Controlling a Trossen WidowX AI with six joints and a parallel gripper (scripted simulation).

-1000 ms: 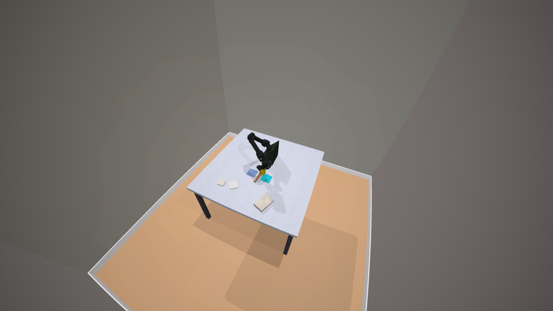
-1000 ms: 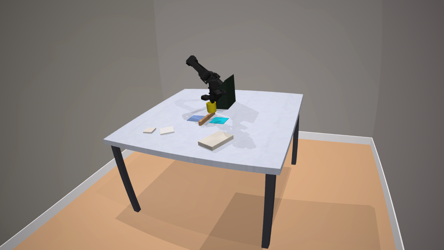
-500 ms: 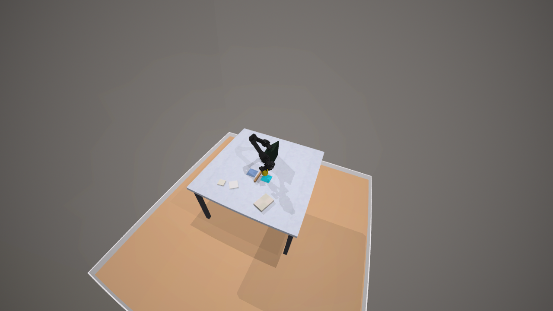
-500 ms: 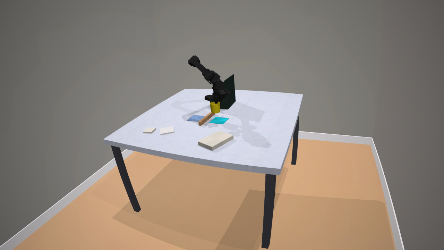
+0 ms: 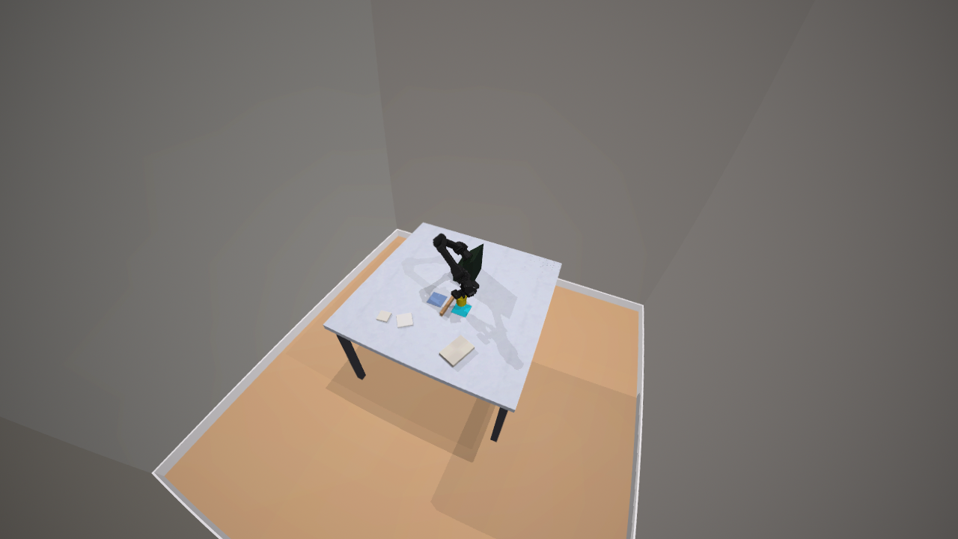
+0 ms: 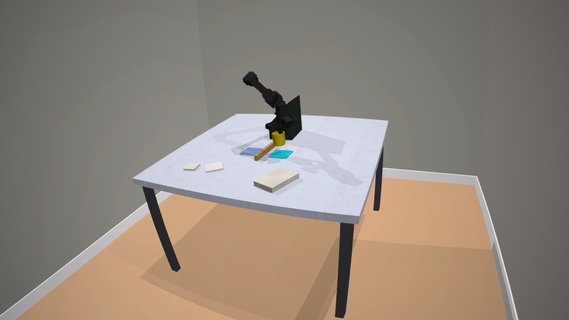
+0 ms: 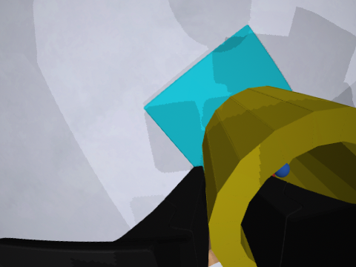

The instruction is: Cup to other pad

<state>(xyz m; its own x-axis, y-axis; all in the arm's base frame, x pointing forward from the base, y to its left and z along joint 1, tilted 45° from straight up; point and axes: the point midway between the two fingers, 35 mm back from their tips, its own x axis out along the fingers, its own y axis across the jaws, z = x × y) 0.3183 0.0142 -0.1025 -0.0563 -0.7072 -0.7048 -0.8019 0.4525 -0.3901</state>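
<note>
Right now the cyan pad is 100 mm below my gripper tip, 20 mm to the right of it and 20 mm ahead of it. Also, from my gripper tip: yellow cup 20 mm to the right, 20 mm ahead; then red marble 30 mm to the right, 20 mm below, 10 mm ahead; then blue marble 40 mm to the right, 20 mm below, 20 mm ahead.
</note>
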